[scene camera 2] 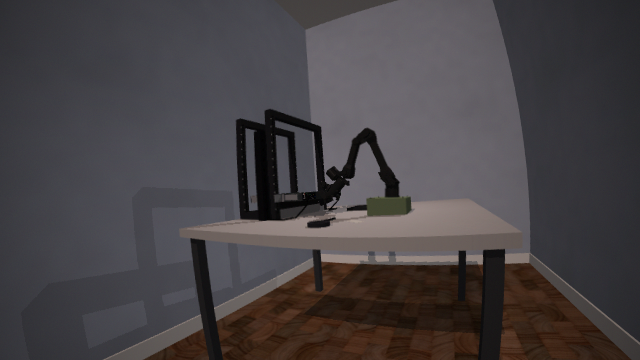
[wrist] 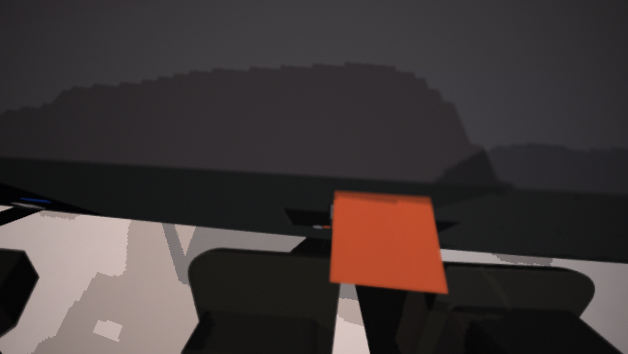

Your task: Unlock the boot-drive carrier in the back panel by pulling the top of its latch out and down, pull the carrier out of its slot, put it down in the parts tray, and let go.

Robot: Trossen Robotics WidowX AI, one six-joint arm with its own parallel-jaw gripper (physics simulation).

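Frame: origin at the arm's base, x ahead, y left, z up, level; centimetres.
Seen in the pictures: gripper, fingertip midpoint: [scene camera 2: 320,205]; arm's base, origin of the base link: [scene camera 2: 392,197].
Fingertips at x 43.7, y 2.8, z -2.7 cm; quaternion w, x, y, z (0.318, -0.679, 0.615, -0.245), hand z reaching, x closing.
Offsets run from my fingertips to a thing's top centre. "spot": to the spot under its first point. Level surfaces: height alone.
The orange latch {spot: dx -2.9, dy -0.4, dz +7.9 cm} [wrist: 387,242] shows in the wrist view, in front of the dark back panel {spot: dx -2.6, dy +4.5, dz +6.9 cm} [wrist: 150,197]; its face is tilted out from the panel. The black slot area [wrist: 305,218] shows at the latch's left. The carrier's body is hidden behind the latch. My gripper [scene camera 2: 322,196] [wrist: 347,294] is shut, its fingers close together just below and behind the latch, which hides the fingertips. No held thing shows between them. The green parts tray [scene camera 2: 389,206] stands on the table, close to the arm's base; its inside does not show.
A black rack frame [scene camera 2: 270,165] stands on the table {dz -5.1 cm} [scene camera 2: 410,235] and carries the server unit {spot: dx +5.5, dy +22.8, dz +5.7 cm} [scene camera 2: 287,198]. A dark round thing {dx -28.7, dy +43.8, dz -3.4 cm} [scene camera 2: 318,224] lies near the front edge. Thin dark cables hang by the rack. A blue-marked dark part {spot: dx -3.0, dy +9.4, dz +5.8 cm} [wrist: 35,200] shows at the wrist view's left.
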